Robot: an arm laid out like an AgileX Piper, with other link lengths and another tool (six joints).
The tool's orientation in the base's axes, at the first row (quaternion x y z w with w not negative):
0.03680 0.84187 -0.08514 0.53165
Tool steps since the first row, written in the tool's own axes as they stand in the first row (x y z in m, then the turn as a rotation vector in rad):
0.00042 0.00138 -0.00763 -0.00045 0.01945 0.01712
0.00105 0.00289 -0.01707 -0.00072 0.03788 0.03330
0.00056 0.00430 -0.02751 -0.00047 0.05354 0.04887
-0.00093 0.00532 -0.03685 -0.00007 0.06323 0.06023
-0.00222 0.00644 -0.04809 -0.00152 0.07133 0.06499
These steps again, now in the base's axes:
-0.00675 0.00274 0.00268 0.01838 0.01600 -0.00882
-0.01519 0.00593 0.00593 0.03569 0.03117 -0.01729
-0.02404 0.00923 0.01061 0.05181 0.04371 -0.02569
-0.03154 0.01198 0.01577 0.06321 0.05115 -0.03184
-0.04081 0.01517 0.02154 0.06930 0.05829 -0.03337

